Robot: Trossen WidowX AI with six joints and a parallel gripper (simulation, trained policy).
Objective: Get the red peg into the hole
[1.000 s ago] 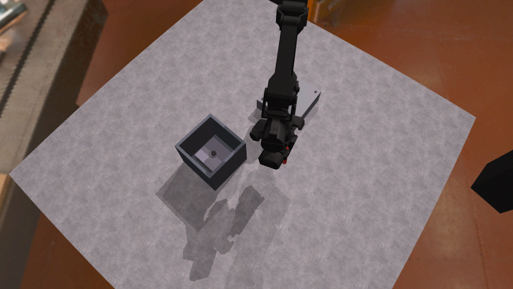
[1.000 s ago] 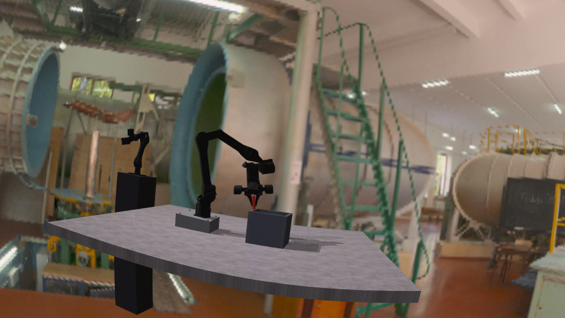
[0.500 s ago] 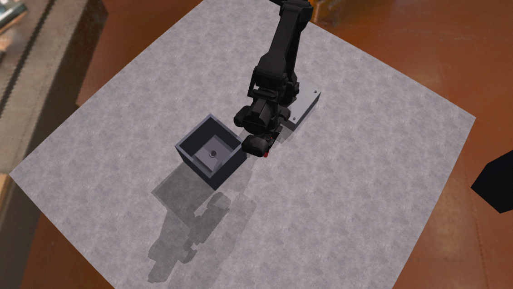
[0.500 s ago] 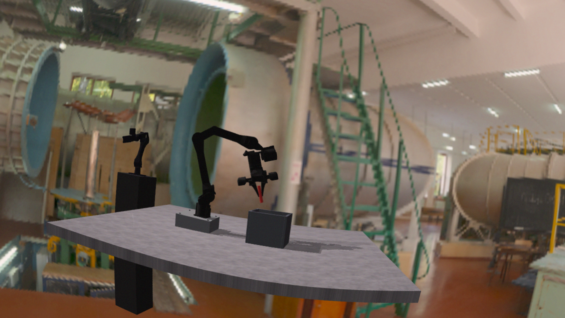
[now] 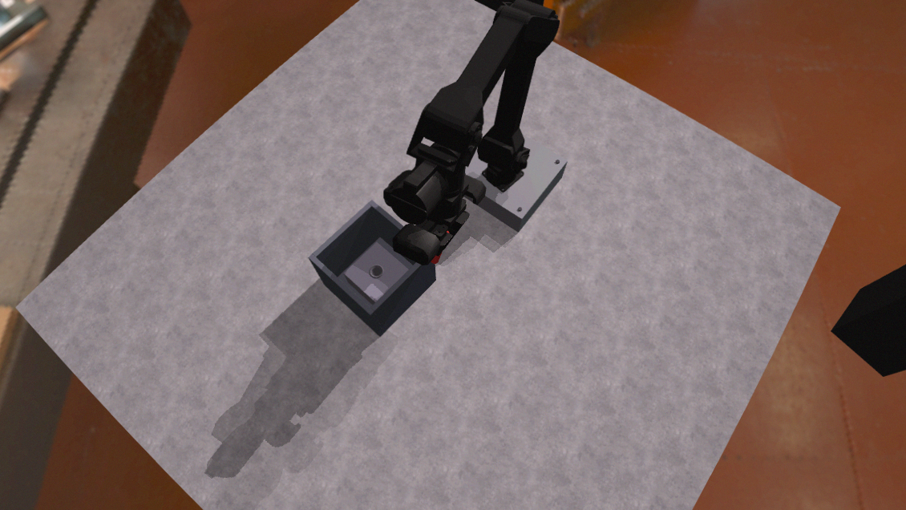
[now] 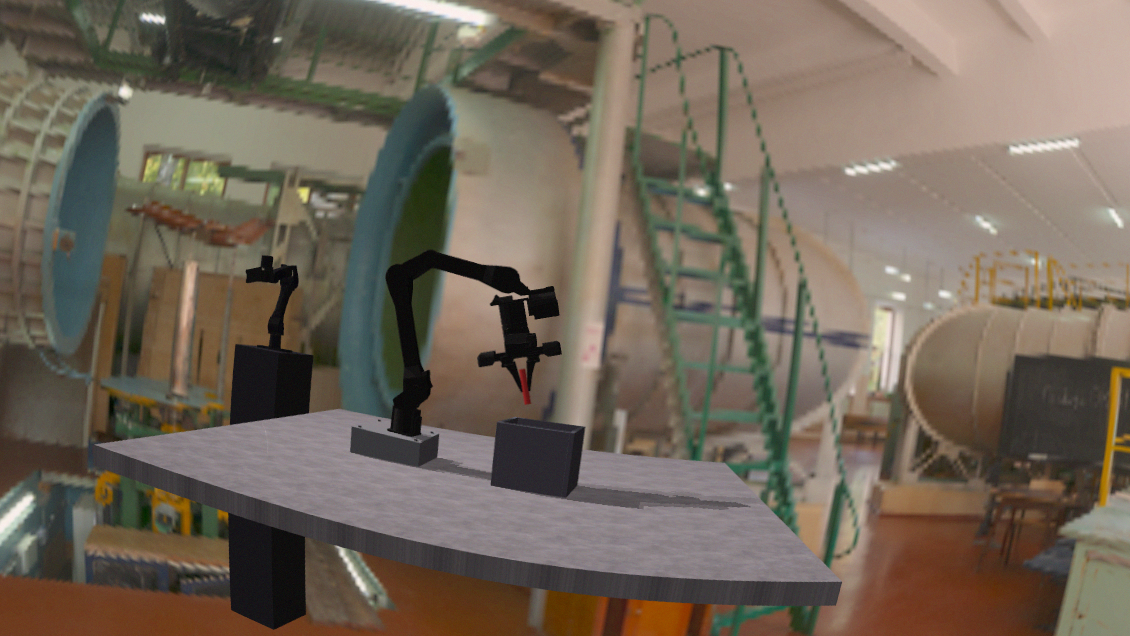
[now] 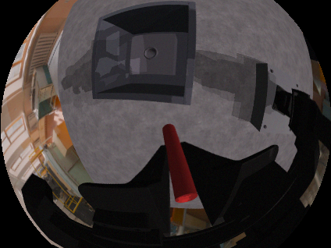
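Right now my gripper tip is 80 mm short of the plate, 100 mm to the left of it and 150 mm above it. From my gripper tip the other things lie so: red peg 10 mm above.
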